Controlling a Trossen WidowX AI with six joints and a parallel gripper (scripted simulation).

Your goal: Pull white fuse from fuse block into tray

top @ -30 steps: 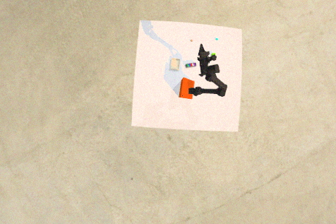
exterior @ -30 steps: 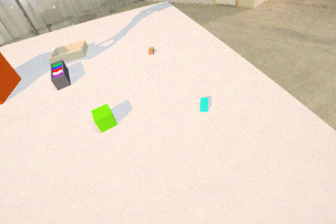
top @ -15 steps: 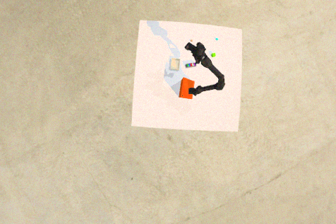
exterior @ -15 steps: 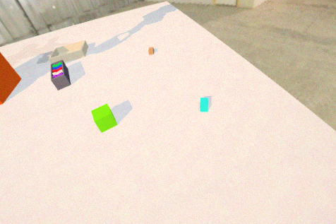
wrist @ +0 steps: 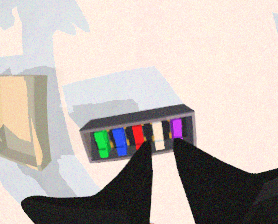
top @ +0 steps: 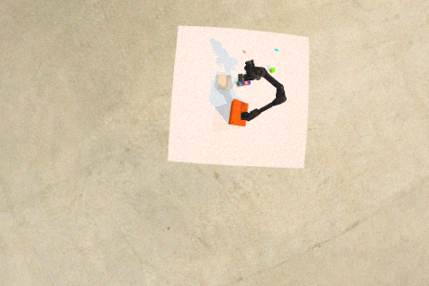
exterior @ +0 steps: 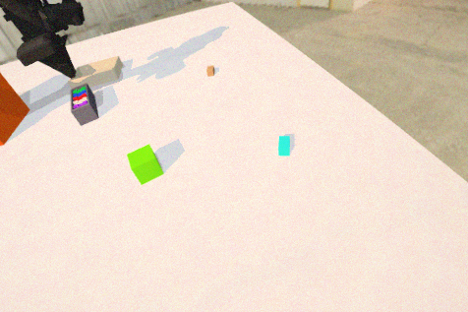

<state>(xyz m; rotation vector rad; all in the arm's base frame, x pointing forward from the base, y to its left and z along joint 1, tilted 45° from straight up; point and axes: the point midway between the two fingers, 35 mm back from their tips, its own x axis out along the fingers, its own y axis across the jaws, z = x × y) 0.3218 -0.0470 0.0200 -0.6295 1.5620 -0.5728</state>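
The white fuse lies 2 cm behind my gripper tip and 7 cm below it. Round my gripper tip: purple fuse: 1 cm behind, 2 cm to the right, 7 cm below; then blue fuse: 2 cm behind, 4 cm to the left, 7 cm below; then red fuse: 2 cm behind, 2 cm to the left, 7 cm below.
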